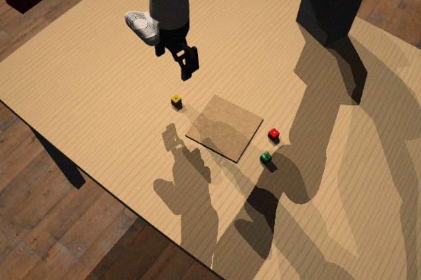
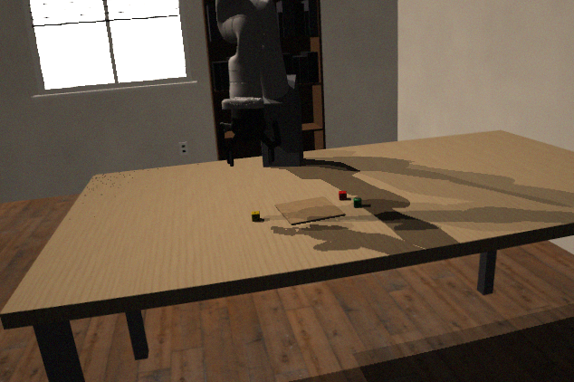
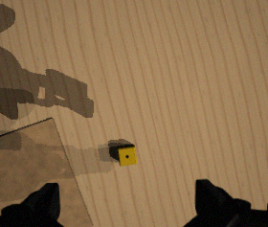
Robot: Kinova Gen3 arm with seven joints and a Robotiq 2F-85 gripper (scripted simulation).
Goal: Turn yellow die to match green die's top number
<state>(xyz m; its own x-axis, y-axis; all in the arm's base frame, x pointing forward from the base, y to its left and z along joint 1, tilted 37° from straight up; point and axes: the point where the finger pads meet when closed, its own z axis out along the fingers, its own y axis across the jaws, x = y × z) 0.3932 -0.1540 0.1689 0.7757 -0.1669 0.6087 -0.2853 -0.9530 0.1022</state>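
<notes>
Right now my hand is 14 cm above the yellow die. From my hand the other things lie so: red die (3 cm behind, 25 cm to the left, 14 cm below); then green die (4 cm ahead, 26 cm to the left, 14 cm below); then brown mat (14 cm to the left, 15 cm below).
</notes>
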